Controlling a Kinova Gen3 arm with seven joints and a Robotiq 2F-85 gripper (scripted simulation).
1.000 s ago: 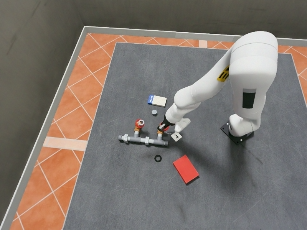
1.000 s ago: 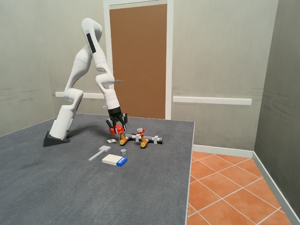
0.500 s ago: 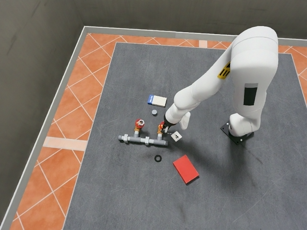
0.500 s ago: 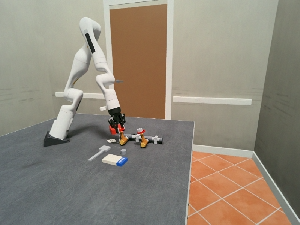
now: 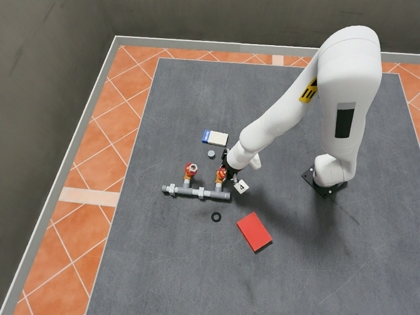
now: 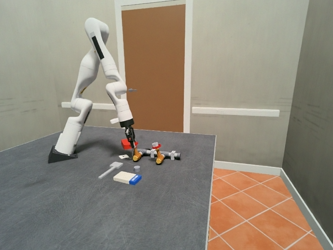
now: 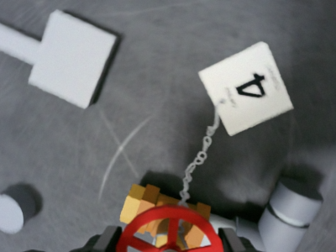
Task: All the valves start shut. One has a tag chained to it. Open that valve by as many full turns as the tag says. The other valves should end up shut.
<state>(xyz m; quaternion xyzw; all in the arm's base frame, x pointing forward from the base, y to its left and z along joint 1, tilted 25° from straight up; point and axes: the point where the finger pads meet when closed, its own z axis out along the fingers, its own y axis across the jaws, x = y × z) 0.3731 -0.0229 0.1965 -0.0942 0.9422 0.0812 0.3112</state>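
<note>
Now: hand 7 cm past the white tag, 2 cm to the right of it and 9 cm above it. From my hand the other things lie so: grey paddle 6 cm behind, 13 cm to the right, 9 cm below; then blue box 5 cm ahead, 21 cm to the right, 8 cm below; then red block 12 cm behind, 20 cm to the left, 8 cm below.
</note>
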